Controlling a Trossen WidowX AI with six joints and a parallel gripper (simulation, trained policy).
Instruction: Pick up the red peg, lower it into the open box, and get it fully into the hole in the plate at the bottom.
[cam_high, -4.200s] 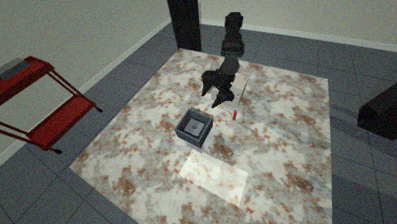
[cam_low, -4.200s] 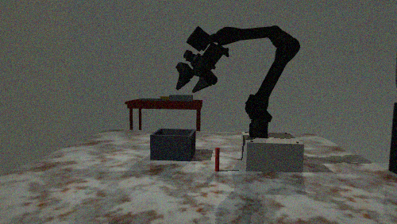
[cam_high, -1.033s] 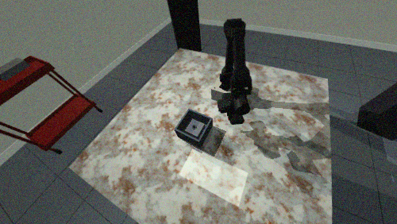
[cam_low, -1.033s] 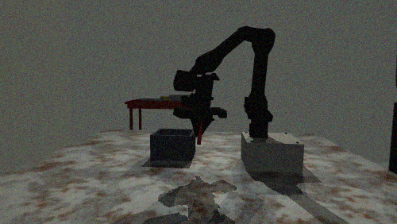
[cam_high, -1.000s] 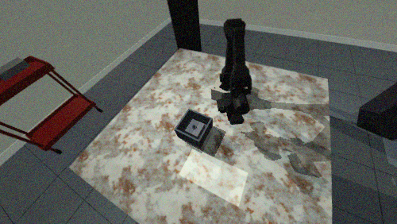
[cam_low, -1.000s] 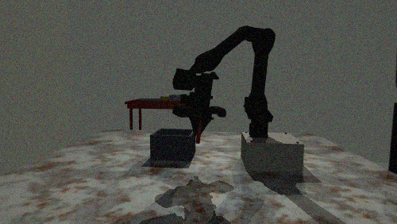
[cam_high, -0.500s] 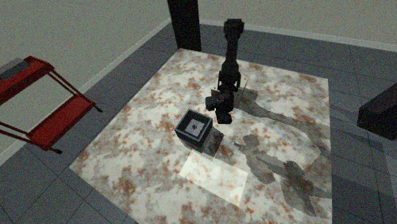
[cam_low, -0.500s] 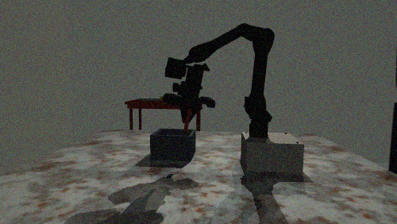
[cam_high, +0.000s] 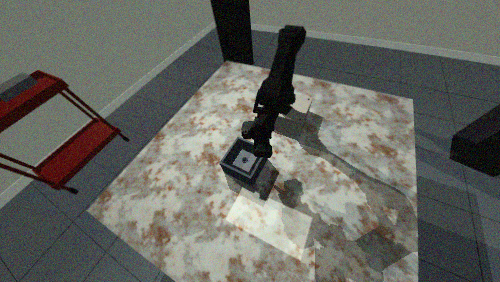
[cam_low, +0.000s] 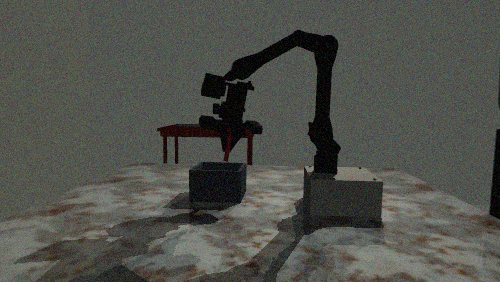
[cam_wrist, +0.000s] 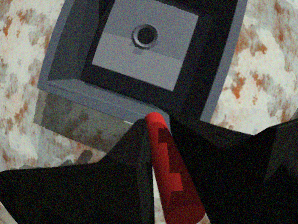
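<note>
My gripper tip is 130 mm above the grey box, 60 mm to the left of it and 40 mm short of it. The rest, counted from my gripper tip: red peg: 10 mm to the left, 10 mm behind, 10 mm above.
</note>
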